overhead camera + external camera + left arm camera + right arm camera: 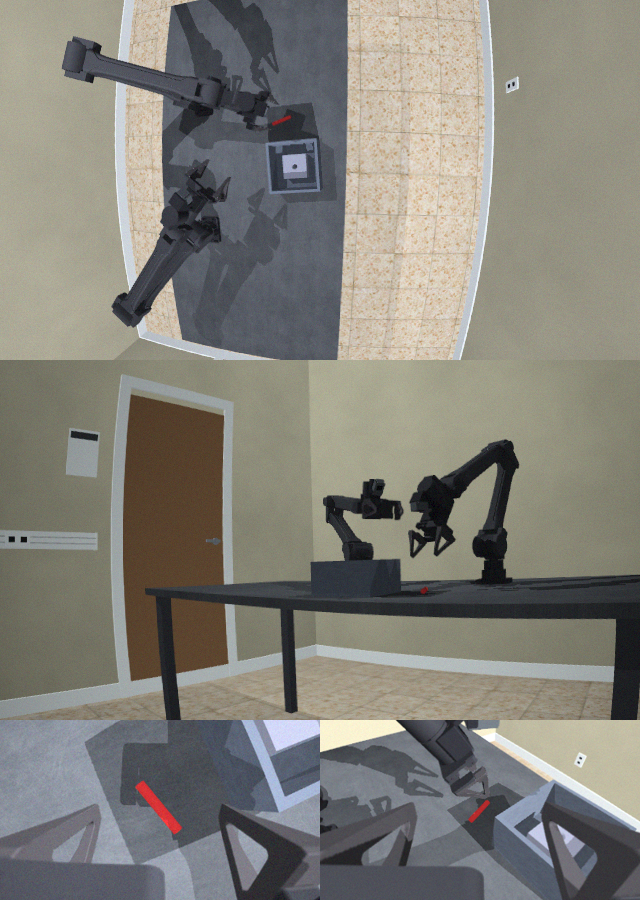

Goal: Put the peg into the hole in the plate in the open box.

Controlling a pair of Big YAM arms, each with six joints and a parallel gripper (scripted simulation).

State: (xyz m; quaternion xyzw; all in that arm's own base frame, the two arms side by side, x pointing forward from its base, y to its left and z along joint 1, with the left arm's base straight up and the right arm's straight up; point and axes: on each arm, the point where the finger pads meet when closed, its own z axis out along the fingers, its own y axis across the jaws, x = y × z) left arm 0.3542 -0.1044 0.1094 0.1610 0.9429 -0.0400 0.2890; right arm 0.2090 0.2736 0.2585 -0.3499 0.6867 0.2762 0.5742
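Note:
Now: left hand 10 mm short of the red peg and 100 mm above it. Round my left hand: grey-blue box (70 mm ahead, 190 mm to the right, 80 mm below); pale plate (70 mm ahead, 190 mm to the right, 70 mm below).

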